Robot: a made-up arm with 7 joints.
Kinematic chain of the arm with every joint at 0, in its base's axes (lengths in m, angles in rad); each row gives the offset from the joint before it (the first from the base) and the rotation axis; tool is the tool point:
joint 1: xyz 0 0 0.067 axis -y
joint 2: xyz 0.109 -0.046 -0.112 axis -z
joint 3: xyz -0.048 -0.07 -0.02 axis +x
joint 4: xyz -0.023 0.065 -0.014 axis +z
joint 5: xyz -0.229 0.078 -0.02 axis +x
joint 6: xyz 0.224 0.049 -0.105 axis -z
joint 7: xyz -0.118 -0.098 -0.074 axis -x
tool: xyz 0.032 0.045 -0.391
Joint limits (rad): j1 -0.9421..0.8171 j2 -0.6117..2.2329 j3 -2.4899..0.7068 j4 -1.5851..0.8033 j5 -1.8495..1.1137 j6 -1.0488..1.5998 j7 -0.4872..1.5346
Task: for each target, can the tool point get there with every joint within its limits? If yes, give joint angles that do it. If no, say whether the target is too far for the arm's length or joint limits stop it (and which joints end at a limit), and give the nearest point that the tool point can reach.
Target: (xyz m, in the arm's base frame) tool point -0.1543 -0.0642 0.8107
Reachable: no: joint limits stop it (at a limit: joint 1, joint 3, joint 4, joint 6) | nearest point -0.1627 -0.0616 0.6648 | short by 0.146 m
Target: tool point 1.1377 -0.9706 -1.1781
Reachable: no: too far | nearest point 0.5549 -0.5063 -0.5402 | short by 0.981 m
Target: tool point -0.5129 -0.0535 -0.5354
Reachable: yes | joints -0.7262 0.1659 -0.5146 -0.1826 0.3992 -0.7082 -0.1490
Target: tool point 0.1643 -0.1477 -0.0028
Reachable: no: joint limits stop it (at a limit: joint 1, joint 7) | nearest point 0.2079 -0.1820 0.0105 | short by 0.057 m
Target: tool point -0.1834 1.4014 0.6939
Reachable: no: too far | nearest point -0.1577 0.6769 0.2646 | short by 0.843 m
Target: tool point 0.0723 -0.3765 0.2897
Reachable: yes | joints 0.0955 -0.0016 -1.3709 0.3175 -1.3172 -0.7464 -0.2248
